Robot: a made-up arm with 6 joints.
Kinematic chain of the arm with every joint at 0, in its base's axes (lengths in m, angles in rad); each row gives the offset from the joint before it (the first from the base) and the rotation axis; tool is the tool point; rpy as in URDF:
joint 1: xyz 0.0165 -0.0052 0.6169 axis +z
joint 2: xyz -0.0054 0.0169 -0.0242 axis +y
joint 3: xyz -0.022 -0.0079 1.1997 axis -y
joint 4: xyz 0 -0.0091 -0.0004 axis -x
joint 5: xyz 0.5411 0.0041 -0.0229 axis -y
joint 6: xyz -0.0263 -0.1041 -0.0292 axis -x
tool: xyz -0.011 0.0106 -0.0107 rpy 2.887 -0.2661 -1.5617
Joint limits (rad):
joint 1: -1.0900..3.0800
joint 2: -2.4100..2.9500
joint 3: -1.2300..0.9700
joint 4: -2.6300..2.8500
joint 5: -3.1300..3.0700
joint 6: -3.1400..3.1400
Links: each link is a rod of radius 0.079 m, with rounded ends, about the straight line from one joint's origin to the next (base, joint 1, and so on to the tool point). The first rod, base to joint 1, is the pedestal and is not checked.
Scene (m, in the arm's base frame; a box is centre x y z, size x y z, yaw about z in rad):
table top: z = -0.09
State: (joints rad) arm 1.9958 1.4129 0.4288 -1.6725 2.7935 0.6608
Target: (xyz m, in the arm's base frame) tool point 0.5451 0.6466 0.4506
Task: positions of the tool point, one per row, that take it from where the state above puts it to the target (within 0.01 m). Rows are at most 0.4 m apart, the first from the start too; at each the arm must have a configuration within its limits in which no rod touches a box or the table.
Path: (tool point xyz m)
1: -0.1768 1.2591 0.2570
2: 0.1572 1.1155 0.2899
3: 0.4006 0.8969 0.3548
4: 0.5451 0.6466 0.4506

